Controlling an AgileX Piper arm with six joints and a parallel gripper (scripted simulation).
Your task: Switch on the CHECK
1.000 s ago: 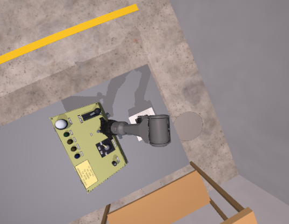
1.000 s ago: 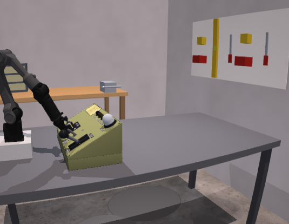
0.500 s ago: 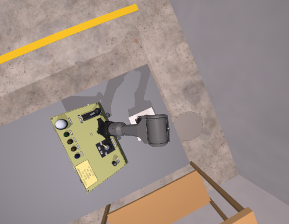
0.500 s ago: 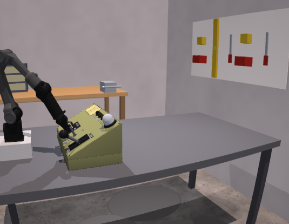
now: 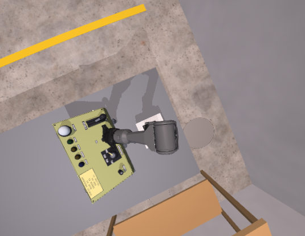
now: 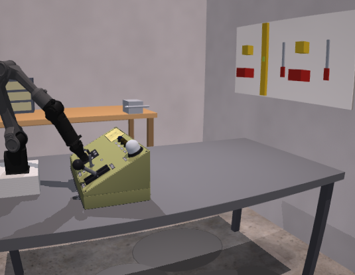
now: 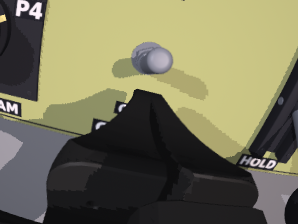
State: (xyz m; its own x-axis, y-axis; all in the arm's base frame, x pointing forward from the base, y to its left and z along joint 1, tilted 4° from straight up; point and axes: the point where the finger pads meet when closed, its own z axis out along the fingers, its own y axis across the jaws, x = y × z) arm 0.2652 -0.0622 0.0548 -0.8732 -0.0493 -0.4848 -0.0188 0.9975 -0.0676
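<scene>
Right now the check toggle is 30 mm ahead of my hand and 20 mm below it. The rest, counted from my hand: small black knob 240 mm to the left, 20 mm ahead, 10 mm below; olive console 60 mm to the left, 60 mm ahead, 40 mm below; program rotary selector 110 mm to the left, 30 mm ahead, 20 mm below.
</scene>
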